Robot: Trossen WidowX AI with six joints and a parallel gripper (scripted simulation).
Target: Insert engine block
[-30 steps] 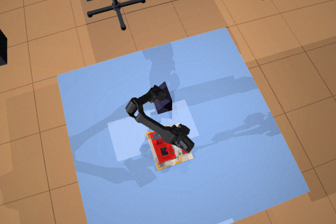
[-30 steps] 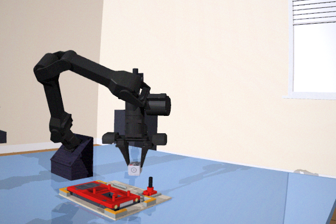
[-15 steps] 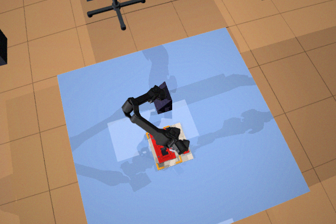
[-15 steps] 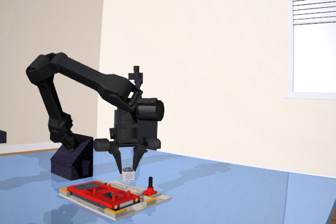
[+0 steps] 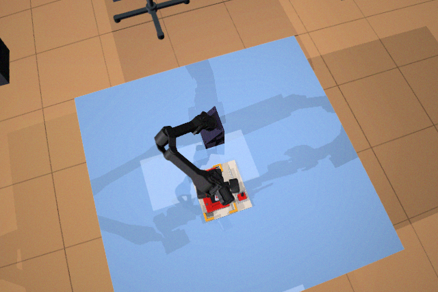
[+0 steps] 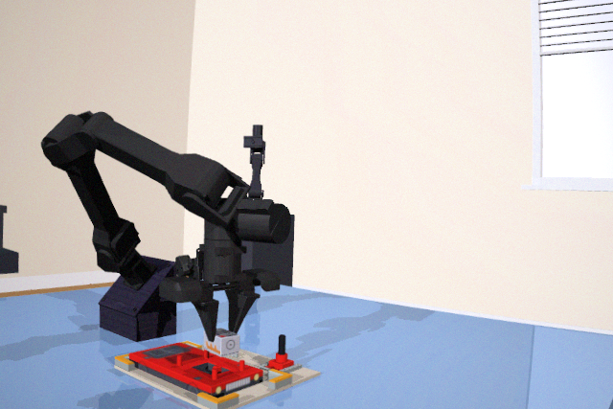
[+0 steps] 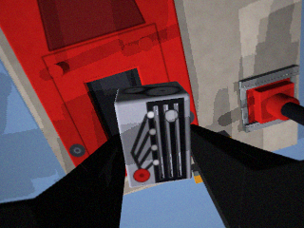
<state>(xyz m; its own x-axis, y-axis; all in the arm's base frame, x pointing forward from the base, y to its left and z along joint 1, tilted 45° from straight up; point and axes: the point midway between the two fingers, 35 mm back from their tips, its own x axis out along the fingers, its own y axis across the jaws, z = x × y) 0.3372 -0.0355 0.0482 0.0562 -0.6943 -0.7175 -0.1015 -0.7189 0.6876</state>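
My gripper tip is now 2 cm short of the dark peg, 11 cm to the right of it and 3 cm above it. From my gripper tip the other things lie so: grey engine block 1 cm below.
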